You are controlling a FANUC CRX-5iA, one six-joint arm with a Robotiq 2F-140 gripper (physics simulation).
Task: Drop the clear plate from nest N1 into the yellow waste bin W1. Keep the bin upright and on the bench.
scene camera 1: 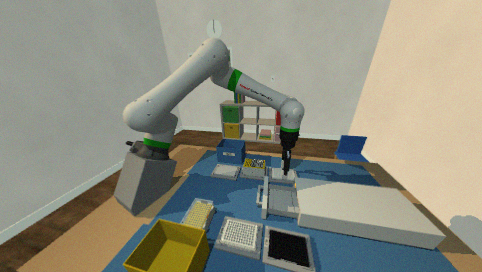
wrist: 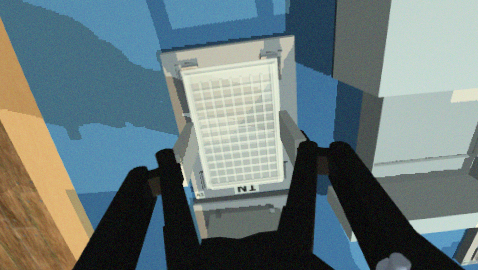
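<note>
The clear plate, a pale gridded rectangle, lies flat in nest N1 at the back of the bench. The label N1 shows upside down at the nest's near edge in the wrist view. My gripper points down over the nest and is shut on the clear plate, one grey pad against each long side. The plate still sits in the nest. The yellow waste bin W1 stands upright at the front left of the bench, its inside empty where visible.
A large white instrument with an open drawer stands right and forward of the nest. A blue bin stands back left. A yellow-well plate, white plate and black plate lie near the yellow bin.
</note>
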